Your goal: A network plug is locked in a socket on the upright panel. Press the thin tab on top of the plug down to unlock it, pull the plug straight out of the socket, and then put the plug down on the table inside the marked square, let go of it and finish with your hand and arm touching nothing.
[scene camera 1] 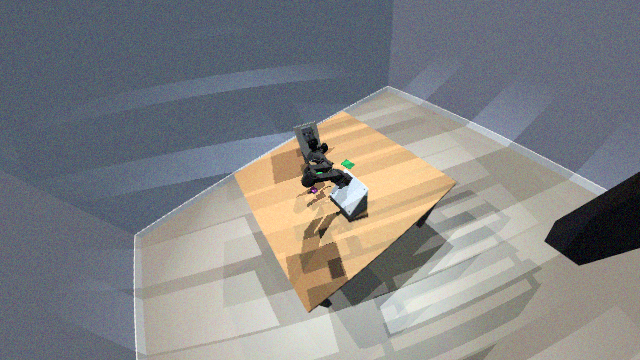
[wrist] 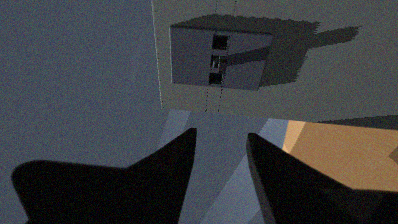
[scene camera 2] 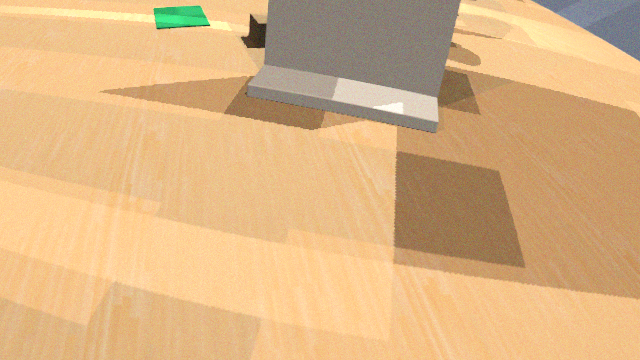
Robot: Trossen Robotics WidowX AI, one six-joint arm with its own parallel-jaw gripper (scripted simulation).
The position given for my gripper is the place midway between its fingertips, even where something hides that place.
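My gripper (wrist: 221,137) is visible to me, and as I look at the scene I can also see a grey upright panel (scene camera 2: 388,68).
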